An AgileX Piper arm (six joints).
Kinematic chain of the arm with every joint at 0, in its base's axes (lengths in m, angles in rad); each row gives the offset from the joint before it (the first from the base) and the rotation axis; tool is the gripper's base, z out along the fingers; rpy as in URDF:
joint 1: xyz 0 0 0.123 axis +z
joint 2: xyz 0 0 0 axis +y
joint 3: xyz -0.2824 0 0.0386 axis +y
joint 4: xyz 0.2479 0 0.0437 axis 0.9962 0 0.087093
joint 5: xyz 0 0 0 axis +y
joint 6: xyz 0.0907 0 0.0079 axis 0.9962 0 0.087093
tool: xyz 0 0 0 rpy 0 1.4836 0
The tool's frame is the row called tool.
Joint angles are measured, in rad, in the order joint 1, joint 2, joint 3, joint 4, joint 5, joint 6. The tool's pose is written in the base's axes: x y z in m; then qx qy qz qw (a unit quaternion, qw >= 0). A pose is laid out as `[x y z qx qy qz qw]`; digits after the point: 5 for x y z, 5 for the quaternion.
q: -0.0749 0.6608 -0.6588 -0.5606 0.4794 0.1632
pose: [0.13018 -0.03217 0.34142 -0.03749 0.80960 -0.21859 0.54346]
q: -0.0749 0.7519 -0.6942 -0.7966 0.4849 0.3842
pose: [0.14879 -0.04161 0.34611 -0.01239 0.80602 -0.25586 0.53358]
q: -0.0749 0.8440 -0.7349 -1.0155 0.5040 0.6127
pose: [0.16828 -0.05012 0.35120 0.01820 0.79783 -0.28514 0.53088]
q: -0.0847 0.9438 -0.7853 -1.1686 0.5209 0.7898
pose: [0.19052 -0.05804 0.35503 0.04606 0.79116 -0.30308 0.52923]
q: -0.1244 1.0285 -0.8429 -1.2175 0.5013 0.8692
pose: [0.21020 -0.06768 0.35909 0.06865 0.78810 -0.30508 0.53020]
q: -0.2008 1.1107 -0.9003 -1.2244 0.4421 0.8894
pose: [0.22863 -0.08395 0.36089 0.08394 0.78776 -0.30528 0.52838]
